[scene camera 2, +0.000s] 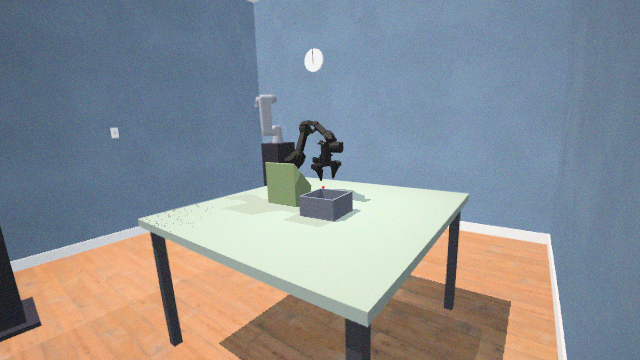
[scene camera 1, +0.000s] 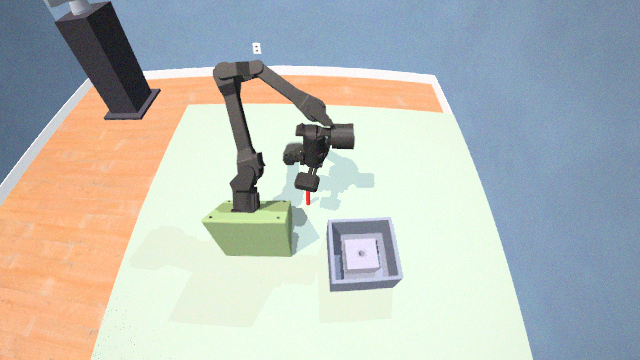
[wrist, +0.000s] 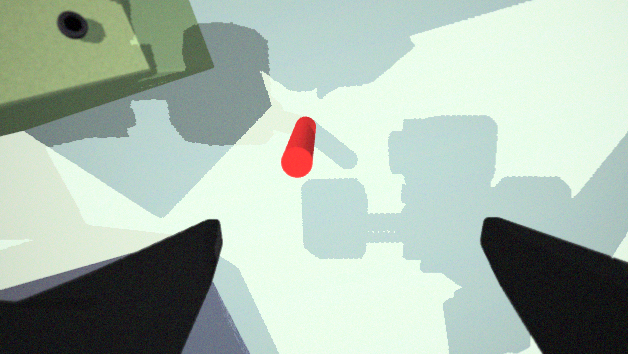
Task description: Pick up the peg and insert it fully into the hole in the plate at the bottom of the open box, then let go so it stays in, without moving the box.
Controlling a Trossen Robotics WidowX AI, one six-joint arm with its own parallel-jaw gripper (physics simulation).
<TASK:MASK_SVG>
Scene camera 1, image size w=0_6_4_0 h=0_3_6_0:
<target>my gripper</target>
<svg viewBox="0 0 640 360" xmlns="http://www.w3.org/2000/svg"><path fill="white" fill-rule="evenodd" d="M327 137L325 137L324 149L316 153L305 150L301 143L291 143L286 146L282 157L285 165L294 165L295 162L300 162L300 165L309 167L308 173L299 172L294 182L296 189L313 193L317 192L320 177L316 173L319 168L322 168L331 146L328 145Z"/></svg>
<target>grey-blue box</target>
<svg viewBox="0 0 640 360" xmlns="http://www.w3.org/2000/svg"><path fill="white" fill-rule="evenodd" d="M391 217L328 219L326 239L330 292L393 288L403 279ZM375 238L379 264L377 271L373 273L346 274L343 249L345 240Z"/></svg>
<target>pale plate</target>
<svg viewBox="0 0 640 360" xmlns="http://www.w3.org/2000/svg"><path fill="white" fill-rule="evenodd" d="M375 238L345 240L343 249L346 274L373 273L377 271L379 264Z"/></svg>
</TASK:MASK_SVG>
